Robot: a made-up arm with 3 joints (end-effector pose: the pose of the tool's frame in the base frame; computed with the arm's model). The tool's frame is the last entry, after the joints. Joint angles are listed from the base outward.
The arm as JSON. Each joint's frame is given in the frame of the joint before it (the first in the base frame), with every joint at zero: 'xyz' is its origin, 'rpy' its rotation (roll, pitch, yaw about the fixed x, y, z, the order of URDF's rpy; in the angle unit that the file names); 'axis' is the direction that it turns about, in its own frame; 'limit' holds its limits. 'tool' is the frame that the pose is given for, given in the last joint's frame.
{
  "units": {
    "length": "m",
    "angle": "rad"
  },
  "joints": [
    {
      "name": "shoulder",
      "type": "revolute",
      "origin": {
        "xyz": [
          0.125,
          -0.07,
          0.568
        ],
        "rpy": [
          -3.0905,
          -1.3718,
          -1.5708
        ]
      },
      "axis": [
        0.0,
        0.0,
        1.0
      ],
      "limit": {
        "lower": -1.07,
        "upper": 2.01
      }
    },
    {
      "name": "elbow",
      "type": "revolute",
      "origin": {
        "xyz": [
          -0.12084,
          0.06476,
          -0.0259
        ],
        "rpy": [
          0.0,
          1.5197,
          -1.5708
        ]
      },
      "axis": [
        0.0,
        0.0,
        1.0
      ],
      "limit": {
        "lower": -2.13,
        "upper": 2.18
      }
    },
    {
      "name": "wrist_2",
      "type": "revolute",
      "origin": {
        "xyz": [
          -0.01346,
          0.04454,
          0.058
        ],
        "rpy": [
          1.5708,
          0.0,
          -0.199
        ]
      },
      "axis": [
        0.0,
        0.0,
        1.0
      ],
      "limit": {
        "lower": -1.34,
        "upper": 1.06
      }
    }
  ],
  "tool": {
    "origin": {
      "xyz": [
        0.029,
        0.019,
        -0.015
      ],
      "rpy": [
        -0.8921,
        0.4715,
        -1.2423
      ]
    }
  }
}
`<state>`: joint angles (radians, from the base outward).
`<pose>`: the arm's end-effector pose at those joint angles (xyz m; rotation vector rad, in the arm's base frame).
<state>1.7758 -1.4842 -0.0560</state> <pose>0.2505 0.0036 0.6242 1.1243 1.1881 0.1652</pose>
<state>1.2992 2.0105 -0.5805</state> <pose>0.2414 -0.0896 0.5211 -2.1628 0.5620 1.9078</pose>
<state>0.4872 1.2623 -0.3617</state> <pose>0.1636 -0.0736 0.4915 0.7212 -1.4937 -2.5041</pose>
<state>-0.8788 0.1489 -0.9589</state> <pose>0.0607 -0.0320 0.5480 0.1788 -1.3923 -0.8956</pose>
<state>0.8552 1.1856 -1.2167</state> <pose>0.1707 -0.0713 0.4880 -1.8694 1.6251 1.3952</pose>
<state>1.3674 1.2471 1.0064</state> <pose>0.2419 -0.1023 0.5630 -0.0072 0.8476 3.0246</pose>
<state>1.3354 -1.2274 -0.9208</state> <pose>0.2371 0.0232 0.5421 0.7616 2.5388 -0.1872</pose>
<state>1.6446 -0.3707 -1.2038</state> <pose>0.2005 -0.0042 0.5614 -0.3184 2.3526 0.0847</pose>
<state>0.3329 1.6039 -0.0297</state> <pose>0.1687 -0.0802 0.4684 0.2492 -0.8489 -2.6149</pose>
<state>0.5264 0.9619 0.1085</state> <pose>0.1759 -0.0687 0.5071 -0.0567 -1.6706 -2.5304</pose>
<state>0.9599 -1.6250 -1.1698</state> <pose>0.2234 0.0297 0.4858 -0.9543 -2.7249 0.7969</pose>
